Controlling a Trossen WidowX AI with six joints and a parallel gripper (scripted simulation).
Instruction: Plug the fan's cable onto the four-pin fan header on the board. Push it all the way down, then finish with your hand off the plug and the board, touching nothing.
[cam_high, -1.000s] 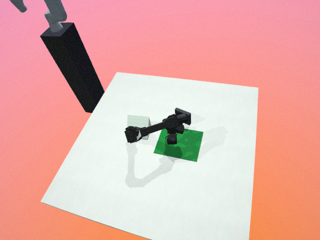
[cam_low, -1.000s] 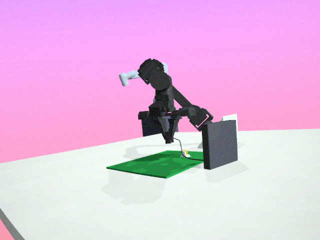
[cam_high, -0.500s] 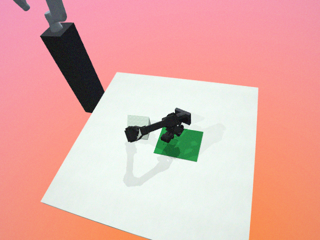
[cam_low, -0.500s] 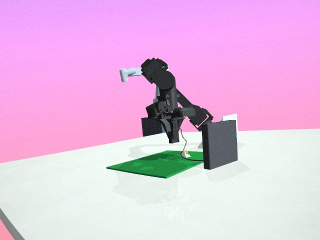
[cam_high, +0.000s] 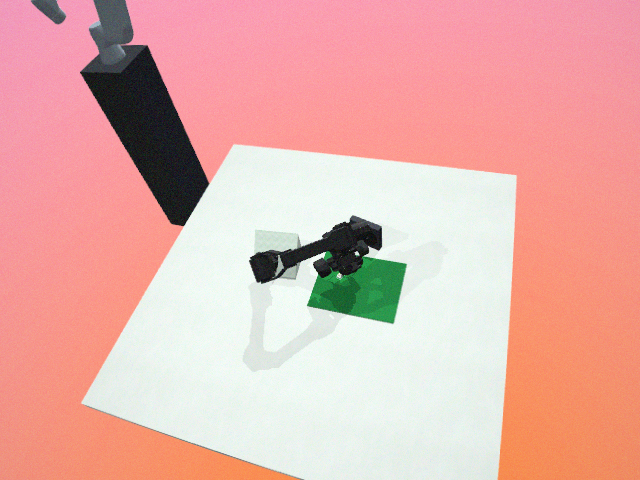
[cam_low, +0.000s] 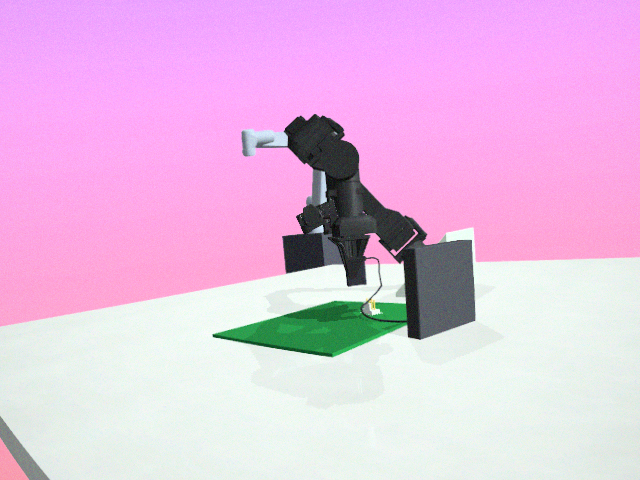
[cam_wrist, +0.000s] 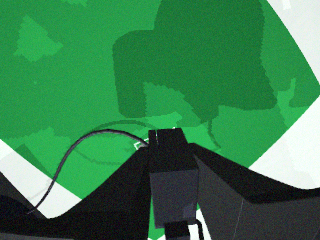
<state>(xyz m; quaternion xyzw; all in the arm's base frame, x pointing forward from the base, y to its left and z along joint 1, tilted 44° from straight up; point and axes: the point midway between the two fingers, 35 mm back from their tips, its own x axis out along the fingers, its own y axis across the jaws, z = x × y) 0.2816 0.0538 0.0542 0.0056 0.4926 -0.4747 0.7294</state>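
My gripper tip is 70 mm above the white four-pin fan header, 20 mm to the right of it and 20 mm past it. From my gripper tip the other things lie so: green board (80 mm below, 50 mm ahead); fan (170 mm to the left, 30 mm ahead, 10 mm below); dark fan plug (10 mm to the left, 10 mm behind, 10 mm above).
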